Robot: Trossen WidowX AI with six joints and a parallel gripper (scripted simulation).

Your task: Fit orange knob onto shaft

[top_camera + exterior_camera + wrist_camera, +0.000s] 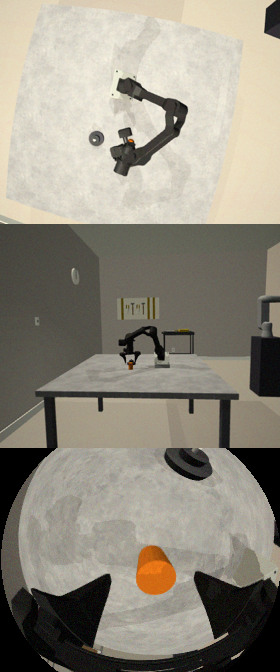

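My gripper tip is now 1 cm above the orange knob. From my gripper tip the other things lie so: round dark pedestal: 19 cm to the right, 3 cm below, 2 cm ahead.
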